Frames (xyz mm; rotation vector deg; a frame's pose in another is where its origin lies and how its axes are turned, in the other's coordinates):
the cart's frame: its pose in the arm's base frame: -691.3 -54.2 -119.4 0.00 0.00 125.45
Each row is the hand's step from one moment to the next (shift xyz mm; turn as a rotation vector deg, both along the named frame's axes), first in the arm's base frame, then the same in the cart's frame.
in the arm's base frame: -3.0 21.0 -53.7 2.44 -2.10 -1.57
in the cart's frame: 18.8 -9.7 -53.7 -3.13 -0.77 -1.57
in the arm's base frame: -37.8 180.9 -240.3 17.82 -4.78 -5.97
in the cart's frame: 169.3 -74.1 -240.3 -14.23 -11.74 -5.97
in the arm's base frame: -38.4 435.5 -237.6 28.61 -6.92 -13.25
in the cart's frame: 377.0 -221.3 -237.6 -22.23 -19.29 -13.25
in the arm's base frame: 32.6 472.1 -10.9 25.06 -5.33 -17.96
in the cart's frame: 365.7 -300.4 -10.9 -18.88 -17.32 -17.96
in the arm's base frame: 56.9 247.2 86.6 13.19 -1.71 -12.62
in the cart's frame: 168.4 -189.7 86.6 -9.04 -9.75 -12.62
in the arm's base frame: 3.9 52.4 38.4 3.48 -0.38 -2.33
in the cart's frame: 40.4 -33.6 38.4 -2.33 -2.61 -2.33
